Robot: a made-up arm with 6 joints.
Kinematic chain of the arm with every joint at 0, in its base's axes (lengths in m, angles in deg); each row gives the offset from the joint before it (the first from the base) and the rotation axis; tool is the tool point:
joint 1: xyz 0 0 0.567 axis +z
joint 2: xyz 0 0 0 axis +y
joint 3: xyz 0 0 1.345 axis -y
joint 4: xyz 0 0 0 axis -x
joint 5: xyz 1.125 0 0 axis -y
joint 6: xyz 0 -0.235 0 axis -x
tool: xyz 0 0 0
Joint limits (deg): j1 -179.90..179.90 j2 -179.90..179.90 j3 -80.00..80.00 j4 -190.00..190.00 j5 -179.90..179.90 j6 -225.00..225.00
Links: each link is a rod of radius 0.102 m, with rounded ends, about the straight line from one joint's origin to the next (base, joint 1, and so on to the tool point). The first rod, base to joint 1, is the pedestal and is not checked.
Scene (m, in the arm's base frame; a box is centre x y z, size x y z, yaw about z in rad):
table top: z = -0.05
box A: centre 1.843 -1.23 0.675 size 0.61 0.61 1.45 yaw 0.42
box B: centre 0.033 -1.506 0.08 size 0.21 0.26 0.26 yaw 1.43
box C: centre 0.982 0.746 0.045 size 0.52 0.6 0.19 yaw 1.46
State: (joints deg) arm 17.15 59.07 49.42 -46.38 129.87 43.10
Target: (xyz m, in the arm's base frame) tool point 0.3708 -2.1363 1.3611
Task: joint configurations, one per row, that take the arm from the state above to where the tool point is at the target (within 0.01 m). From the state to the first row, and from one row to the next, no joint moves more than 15 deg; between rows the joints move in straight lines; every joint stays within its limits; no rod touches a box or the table.
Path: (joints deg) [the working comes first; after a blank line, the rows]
Joints at the target: -75.34 49.86 53.70 -39.31 129.87 43.10
Straight joint move there: touches box A.

1: 2.28 47.32 53.84 -44.42 128.50 47.59
2: -12.58 35.57 58.26 -42.45 127.12 52.08
3: -27.45 23.82 62.68 -40.49 125.75 56.57
4: -42.31 12.07 67.10 -38.52 124.38 61.06
5: -53.32 24.66 62.64 -38.78 126.21 55.07
6: -64.33 37.26 58.17 -39.05 128.04 49.09
7: -75.34 49.86 53.70 -39.31 129.87 43.10

